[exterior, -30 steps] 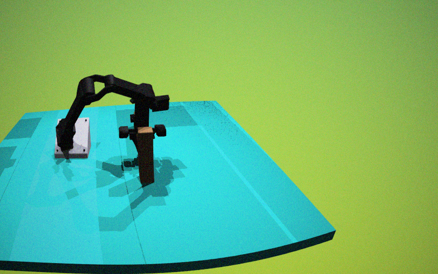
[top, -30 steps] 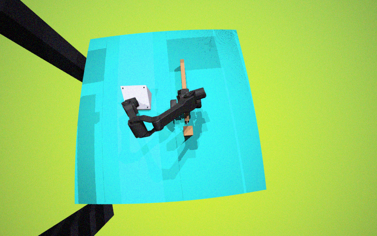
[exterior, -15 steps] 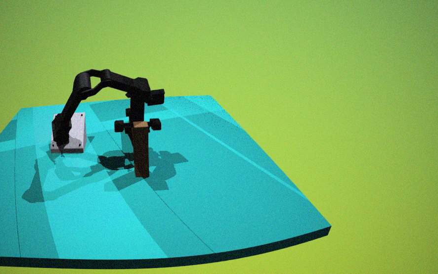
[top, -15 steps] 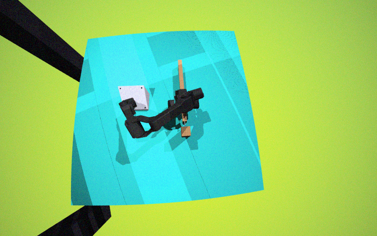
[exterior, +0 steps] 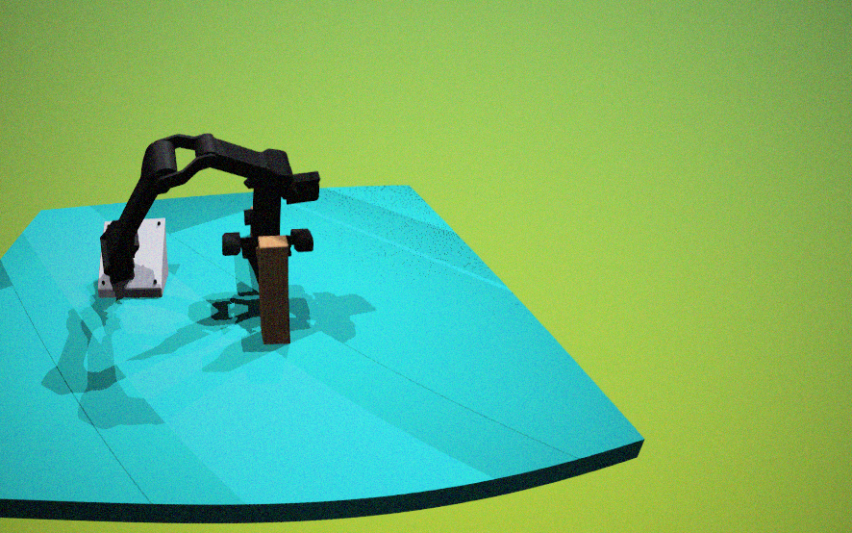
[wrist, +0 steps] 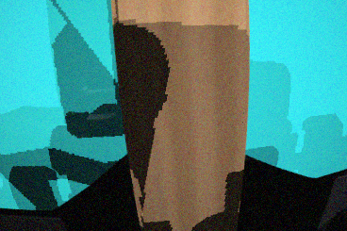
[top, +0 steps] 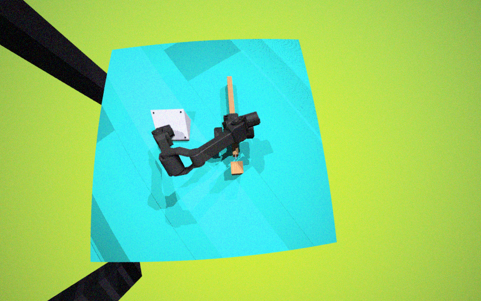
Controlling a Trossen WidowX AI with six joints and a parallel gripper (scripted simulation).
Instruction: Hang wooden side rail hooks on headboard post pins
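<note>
The headboard post is 160 mm to the right of my gripper tip, 50 mm above it and 20 mm behind it.
</note>
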